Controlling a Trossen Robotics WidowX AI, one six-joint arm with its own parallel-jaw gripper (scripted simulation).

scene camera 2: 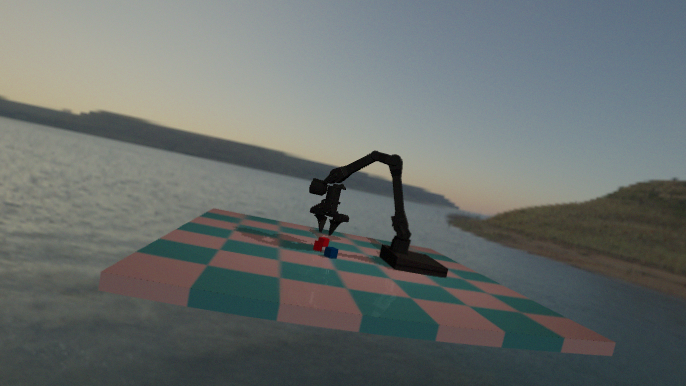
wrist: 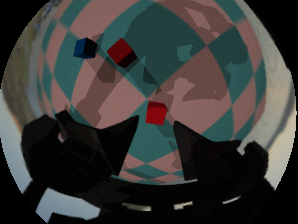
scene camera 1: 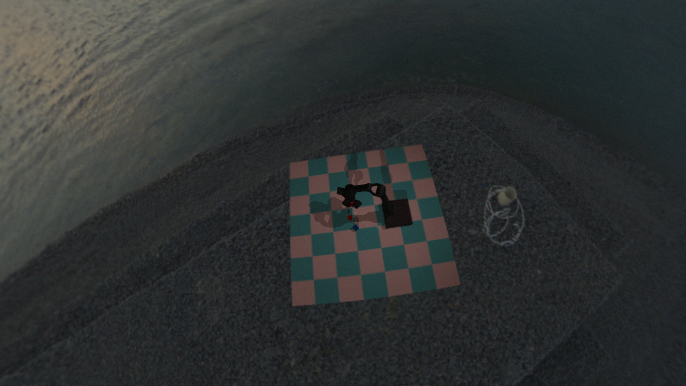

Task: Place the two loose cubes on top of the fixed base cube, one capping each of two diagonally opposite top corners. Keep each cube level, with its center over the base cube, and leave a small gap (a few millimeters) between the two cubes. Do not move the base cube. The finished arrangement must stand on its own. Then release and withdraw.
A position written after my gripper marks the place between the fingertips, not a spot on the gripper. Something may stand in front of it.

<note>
My gripper (scene camera 2: 324, 233) is open and holds nothing.
My gripper is seen too in the wrist view (wrist: 156, 120).
</note>
